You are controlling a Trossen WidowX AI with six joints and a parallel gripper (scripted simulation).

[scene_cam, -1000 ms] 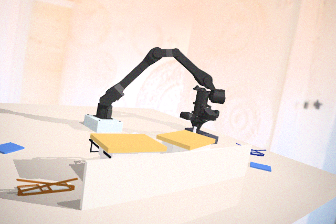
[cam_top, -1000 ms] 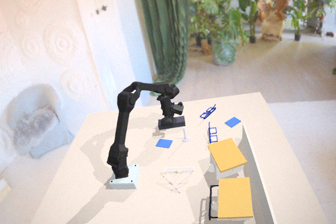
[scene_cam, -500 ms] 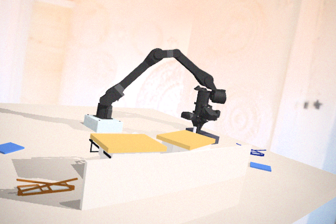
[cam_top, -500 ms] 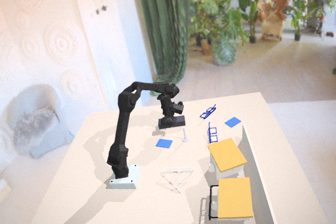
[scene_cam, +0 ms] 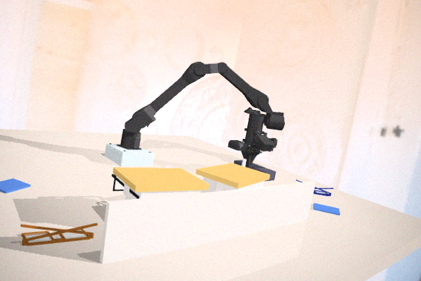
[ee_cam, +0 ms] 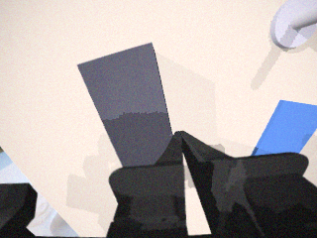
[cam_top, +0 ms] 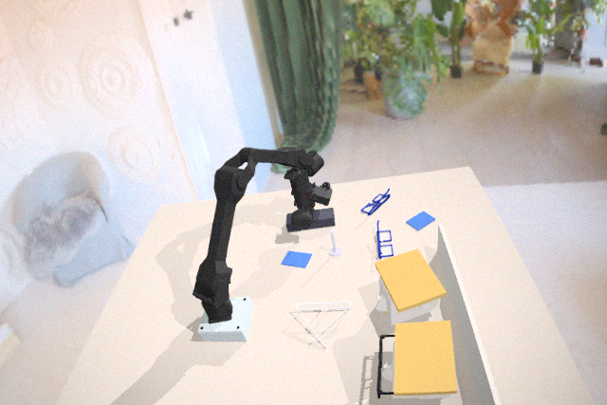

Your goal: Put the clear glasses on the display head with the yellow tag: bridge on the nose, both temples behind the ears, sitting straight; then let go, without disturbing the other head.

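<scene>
The white peg stand is 13 cm to the right of my gripper tip and 6 cm ahead of it. Also, from my gripper tip: dark case 4 cm to the left, 1 cm below, 1 cm ahead; white upright panel 55 cm to the right, 28 cm ahead, 3 cm above.
</scene>
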